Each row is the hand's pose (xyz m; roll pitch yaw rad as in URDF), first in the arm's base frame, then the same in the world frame.
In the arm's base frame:
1: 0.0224 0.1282 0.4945 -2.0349 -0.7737 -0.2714
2: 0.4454 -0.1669 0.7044 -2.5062 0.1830 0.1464
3: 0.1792 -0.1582 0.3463 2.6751 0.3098 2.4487
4: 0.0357 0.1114 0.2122 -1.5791 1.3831 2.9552
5: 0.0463 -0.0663 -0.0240 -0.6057 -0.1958 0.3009
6: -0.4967 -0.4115 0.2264 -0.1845 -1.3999 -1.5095
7: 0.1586 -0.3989 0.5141 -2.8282 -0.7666 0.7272
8: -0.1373 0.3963 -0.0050 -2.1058 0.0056 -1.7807
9: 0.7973 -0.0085 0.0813 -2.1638 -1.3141 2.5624
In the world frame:
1: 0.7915 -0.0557 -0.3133 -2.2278 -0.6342 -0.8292
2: 0.9716 -0.5546 -0.1439 -2.6015 0.3634 -0.5626
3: 0.7033 -0.3746 -0.4517 2.8762 0.2497 1.8212
4: 0.7346 -0.0727 -0.5901 -1.1607 1.2112 2.6767
5: 0.5852 -0.2137 -0.8030 -0.6659 -0.0025 -0.3763
6: 0.0094 -0.1436 -0.4285 -1.3983 -1.3862 -0.9937
7: 0.5721 -0.5511 -0.2564 -2.7992 -0.5656 0.0260
8: 0.7364 0.2609 -0.8069 -2.2455 -0.1412 -2.4544
9: 1.2120 -0.6436 -0.8305 -1.3489 -1.3121 1.0884

